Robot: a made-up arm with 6 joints. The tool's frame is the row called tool. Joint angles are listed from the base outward. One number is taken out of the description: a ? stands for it. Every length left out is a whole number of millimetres.
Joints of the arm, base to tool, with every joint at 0 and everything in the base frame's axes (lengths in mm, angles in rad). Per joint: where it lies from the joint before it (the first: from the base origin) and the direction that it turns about. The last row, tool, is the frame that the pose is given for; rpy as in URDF.
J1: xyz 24 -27 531 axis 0 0 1
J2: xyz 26 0 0 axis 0 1 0
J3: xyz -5 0 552 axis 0 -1 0
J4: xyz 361 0 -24 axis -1 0 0
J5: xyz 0 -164 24 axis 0 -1 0
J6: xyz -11 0 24 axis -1 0 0
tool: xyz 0 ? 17 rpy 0.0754 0.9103 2.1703
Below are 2 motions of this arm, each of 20 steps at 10 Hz.
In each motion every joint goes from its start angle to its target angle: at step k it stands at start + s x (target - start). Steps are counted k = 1, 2, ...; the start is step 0. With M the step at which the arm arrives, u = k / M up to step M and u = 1 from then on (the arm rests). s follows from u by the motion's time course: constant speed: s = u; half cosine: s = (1 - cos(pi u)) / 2; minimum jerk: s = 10 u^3 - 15 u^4 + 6 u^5.
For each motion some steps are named. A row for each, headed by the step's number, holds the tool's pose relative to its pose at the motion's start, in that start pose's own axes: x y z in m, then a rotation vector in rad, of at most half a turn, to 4 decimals.
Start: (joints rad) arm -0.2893 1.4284 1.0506 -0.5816 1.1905 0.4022
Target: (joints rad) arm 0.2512 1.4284 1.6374 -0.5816 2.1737 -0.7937
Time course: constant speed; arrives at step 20
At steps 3, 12, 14, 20:
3: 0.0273 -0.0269 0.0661 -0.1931 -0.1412 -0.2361
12: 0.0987 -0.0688 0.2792 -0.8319 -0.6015 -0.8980
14: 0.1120 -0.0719 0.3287 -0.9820 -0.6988 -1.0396
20: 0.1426 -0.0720 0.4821 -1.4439 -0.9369 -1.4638

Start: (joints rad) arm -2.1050 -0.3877 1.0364 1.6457 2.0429 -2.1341
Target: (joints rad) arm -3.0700 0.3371 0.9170 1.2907 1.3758 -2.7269
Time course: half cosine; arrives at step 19
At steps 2, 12, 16, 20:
2: -0.0043 0.0070 -0.0187 -0.0036 -0.0347 -0.0340
12: 0.1834 0.2553 -0.3412 0.0435 -0.7242 -1.1034
16: 0.3485 0.3340 -0.3338 0.1147 -0.8204 -1.5734
20: 0.3934 0.3485 -0.3195 0.1361 -0.8252 -1.6972

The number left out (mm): 27
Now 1 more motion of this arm.
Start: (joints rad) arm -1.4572 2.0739 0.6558 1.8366 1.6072 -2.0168
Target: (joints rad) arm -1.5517 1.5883 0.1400 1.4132 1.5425 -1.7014
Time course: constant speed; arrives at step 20
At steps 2, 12, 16, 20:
2: 0.0181 0.0018 0.0257 -0.0269 0.0521 -0.0139
12: 0.1272 0.0069 0.1347 -0.1471 0.3096 -0.1061
16: 0.1783 0.0065 0.1683 -0.1885 0.4103 -0.1534
20: 0.2329 0.0044 0.1958 -0.2260 0.5091 -0.2064

